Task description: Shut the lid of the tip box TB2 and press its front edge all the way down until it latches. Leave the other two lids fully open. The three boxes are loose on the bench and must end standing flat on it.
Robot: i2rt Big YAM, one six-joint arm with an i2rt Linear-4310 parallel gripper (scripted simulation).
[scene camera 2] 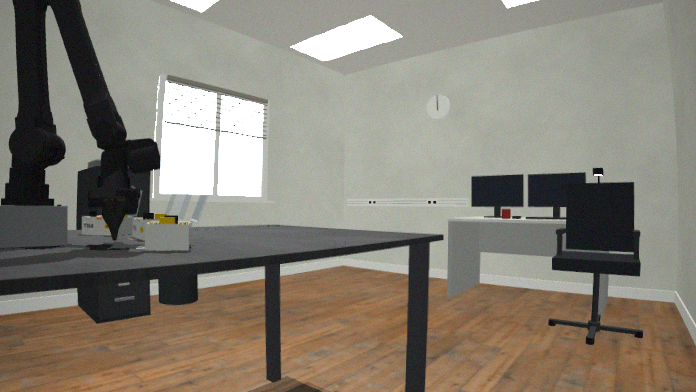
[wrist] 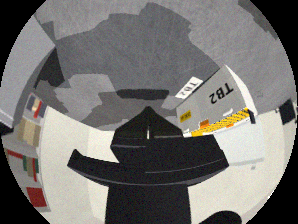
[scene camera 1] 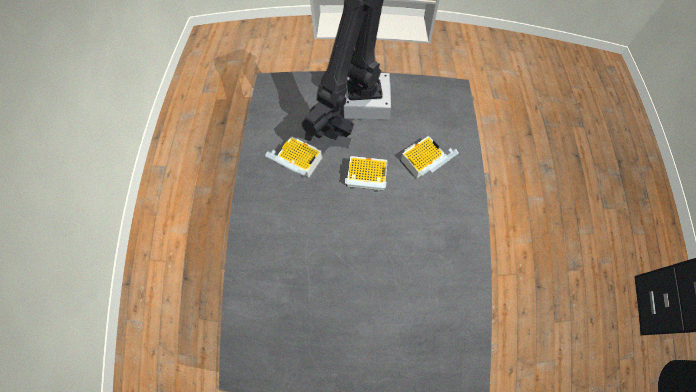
Observation:
I see my gripper (scene camera 2: 114, 239) and a tip box (wrist: 224, 94).
My gripper is seen too in the wrist view (wrist: 148, 110).

